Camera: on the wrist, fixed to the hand. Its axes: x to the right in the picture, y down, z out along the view.
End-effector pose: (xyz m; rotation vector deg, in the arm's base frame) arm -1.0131 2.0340 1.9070 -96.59 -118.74 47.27
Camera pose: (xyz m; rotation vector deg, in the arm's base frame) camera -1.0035 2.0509 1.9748 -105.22 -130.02 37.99
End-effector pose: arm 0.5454 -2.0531 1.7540 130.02 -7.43 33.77
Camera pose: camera 0.5381 -1.9854 1.7722 117.74 -14.26 28.29
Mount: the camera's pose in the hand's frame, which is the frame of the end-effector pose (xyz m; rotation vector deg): 0.0077 -0.0331 -0.0618 -13.76 -3.38 1.63
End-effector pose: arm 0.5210 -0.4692 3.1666 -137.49 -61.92 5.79
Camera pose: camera 0.5201 -0.4707 3.2371 -151.32 -65.44 3.13
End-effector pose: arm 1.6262 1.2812 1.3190 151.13 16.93 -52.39
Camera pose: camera 1.6569 1.3356 1.3518 136.69 18.92 -50.78
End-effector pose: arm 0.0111 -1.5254 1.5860 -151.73 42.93 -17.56
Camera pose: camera 0.0140 -1.5213 1.6564 -163.46 48.78 -7.85
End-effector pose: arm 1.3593 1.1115 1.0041 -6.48 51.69 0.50
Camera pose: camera 1.3175 1.0720 0.9632 -18.45 48.20 8.39
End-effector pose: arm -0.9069 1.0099 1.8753 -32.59 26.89 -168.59
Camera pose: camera -0.9390 1.0572 1.8340 -38.15 47.19 -163.42
